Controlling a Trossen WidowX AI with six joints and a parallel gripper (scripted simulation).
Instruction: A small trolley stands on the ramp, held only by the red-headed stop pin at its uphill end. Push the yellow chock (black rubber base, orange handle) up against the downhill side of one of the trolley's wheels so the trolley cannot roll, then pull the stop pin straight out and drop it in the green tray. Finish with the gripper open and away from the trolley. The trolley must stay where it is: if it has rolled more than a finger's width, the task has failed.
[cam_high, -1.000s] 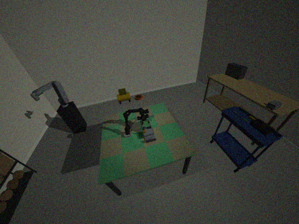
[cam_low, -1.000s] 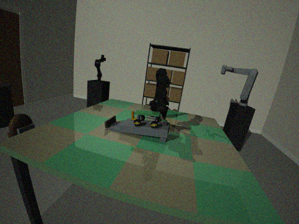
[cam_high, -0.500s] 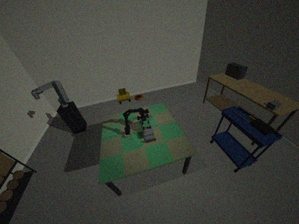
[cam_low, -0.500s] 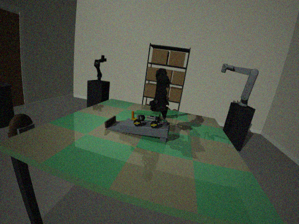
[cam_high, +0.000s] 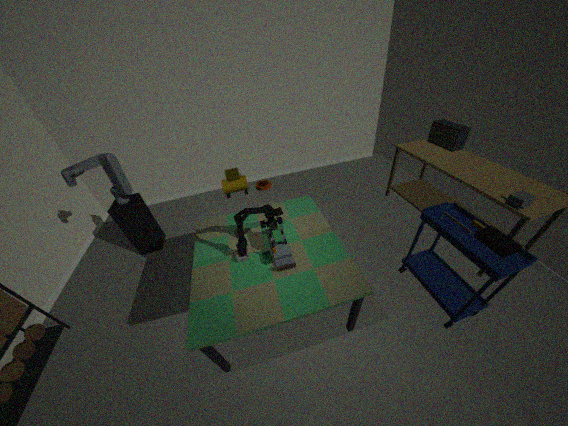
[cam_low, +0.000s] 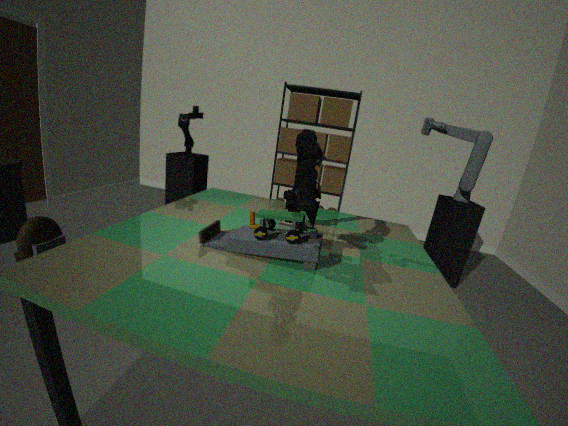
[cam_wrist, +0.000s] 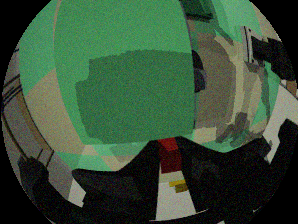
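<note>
The dark green tray is 21 cm to the right of my gripper tip, 14 cm below it and 11 cm behind it. The rest, counted from my gripper tip: red-headed stop pin right at my gripper tip; yellow chock 21 cm to the right, 5 cm below, 4 cm behind; grey ramp 12 cm to the right, 9 cm below, 2 cm ahead.
</note>
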